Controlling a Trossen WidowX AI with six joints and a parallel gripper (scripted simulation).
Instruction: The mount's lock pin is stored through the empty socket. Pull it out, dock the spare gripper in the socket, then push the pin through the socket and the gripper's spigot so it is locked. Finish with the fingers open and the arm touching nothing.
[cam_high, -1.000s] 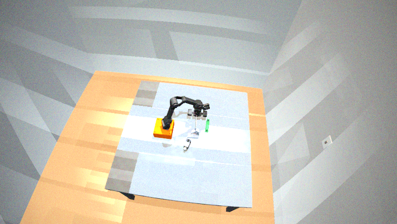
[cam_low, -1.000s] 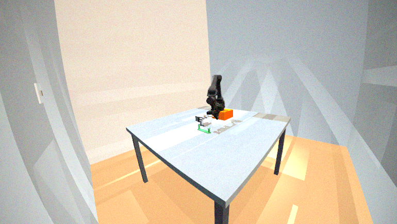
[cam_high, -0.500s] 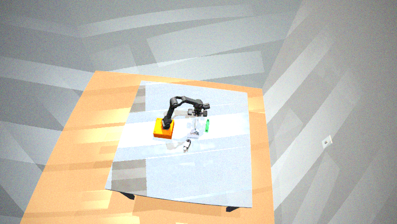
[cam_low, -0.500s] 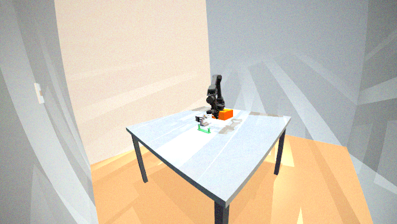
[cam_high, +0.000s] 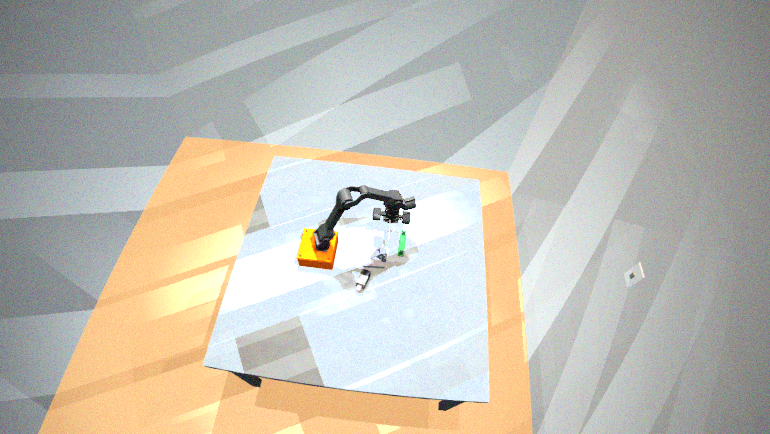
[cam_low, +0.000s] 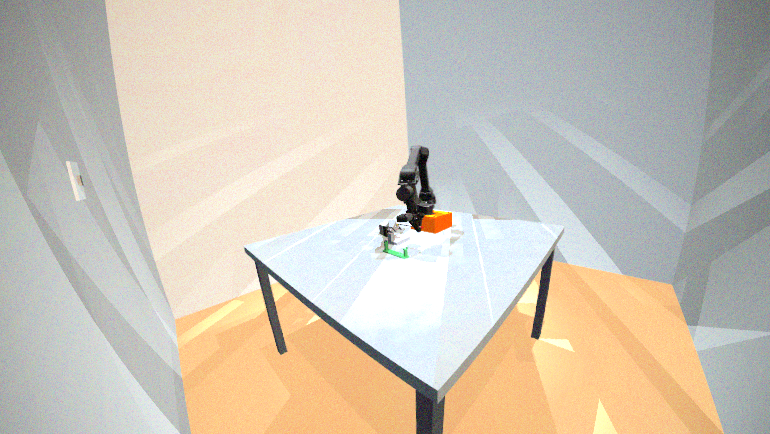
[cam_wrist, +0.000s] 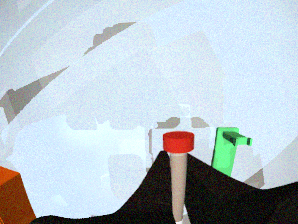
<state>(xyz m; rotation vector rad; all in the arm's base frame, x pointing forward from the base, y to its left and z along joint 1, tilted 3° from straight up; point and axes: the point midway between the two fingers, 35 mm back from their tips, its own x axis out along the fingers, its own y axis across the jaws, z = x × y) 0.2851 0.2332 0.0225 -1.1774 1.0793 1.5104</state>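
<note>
Now: gripper tip 9 cm short of the green bracket, 6 cm to the left of it and 7 cm above it. Round my gripper tip: spare gripper 4 cm behind, 34 cm to the right, 6 cm below; mount 19 cm to the right, 4 cm below.
</note>
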